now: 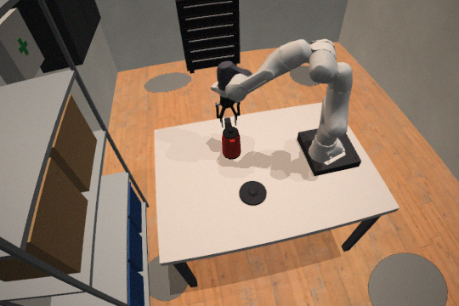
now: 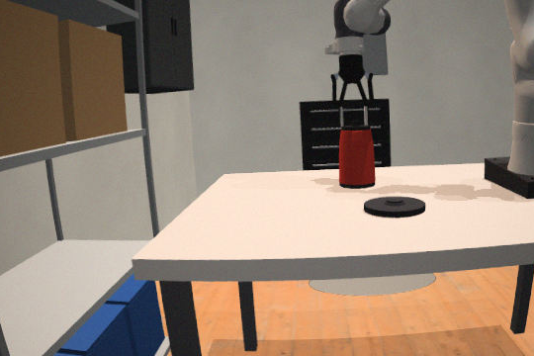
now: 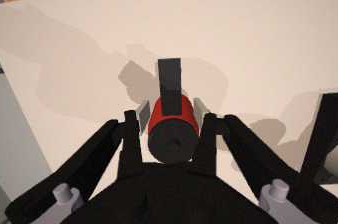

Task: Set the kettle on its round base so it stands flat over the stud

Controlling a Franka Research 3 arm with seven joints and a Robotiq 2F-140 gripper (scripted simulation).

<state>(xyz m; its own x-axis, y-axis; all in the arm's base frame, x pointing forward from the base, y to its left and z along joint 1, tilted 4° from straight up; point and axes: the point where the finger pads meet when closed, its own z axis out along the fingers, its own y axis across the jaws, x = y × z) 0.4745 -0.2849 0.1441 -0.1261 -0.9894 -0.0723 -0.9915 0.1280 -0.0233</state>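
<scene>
Now: hand 10 cm above the red kettle and 3 cm to the right of it. The rest, counted from my hand: black round base: 38 cm to the left, 19 cm below, 2 cm behind.
</scene>
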